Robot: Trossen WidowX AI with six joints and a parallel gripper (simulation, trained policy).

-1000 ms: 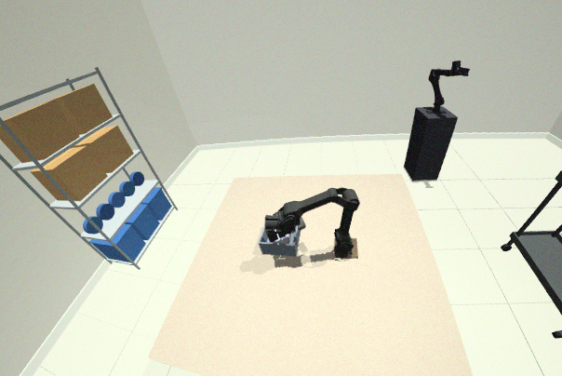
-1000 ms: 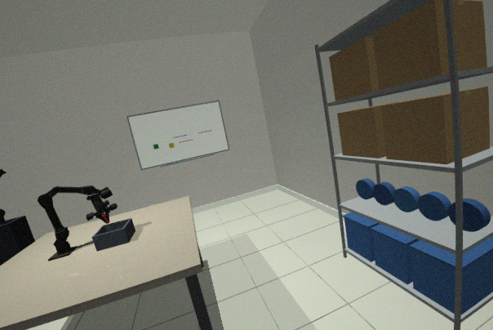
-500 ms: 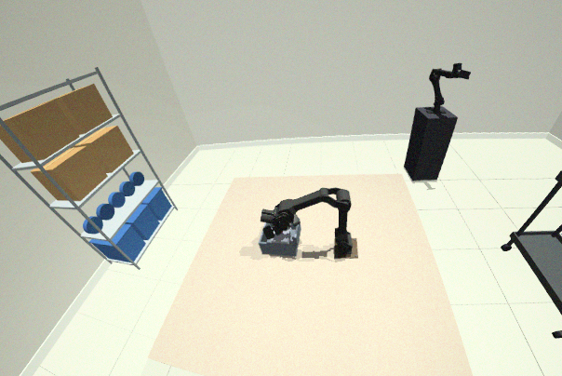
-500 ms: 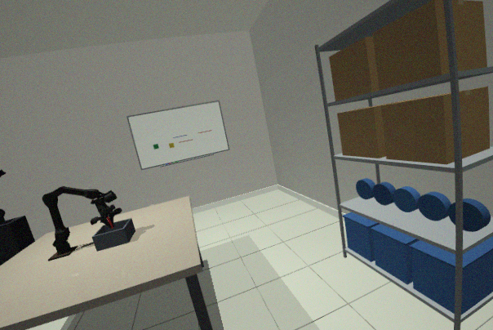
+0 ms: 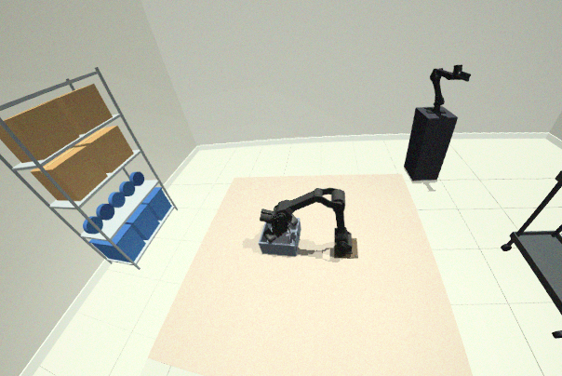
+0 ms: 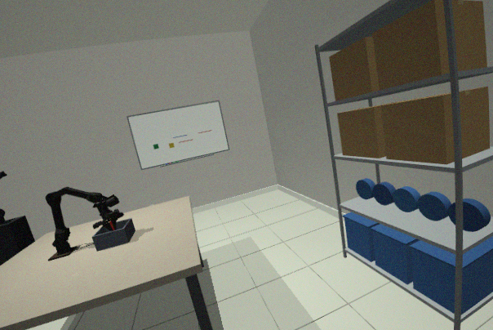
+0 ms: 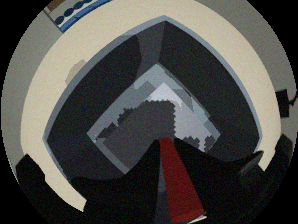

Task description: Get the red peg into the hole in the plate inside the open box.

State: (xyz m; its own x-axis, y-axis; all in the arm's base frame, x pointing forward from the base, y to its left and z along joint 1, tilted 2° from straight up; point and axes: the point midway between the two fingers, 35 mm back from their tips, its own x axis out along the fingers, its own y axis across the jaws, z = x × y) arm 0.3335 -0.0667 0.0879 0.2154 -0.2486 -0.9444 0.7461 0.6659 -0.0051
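Right now the red peg is 10 mm behind my gripper tip, 10 mm to the left of it and 30 mm above it. Round my gripper tip: grey-blue box (40 mm below); then plate (20 mm below).
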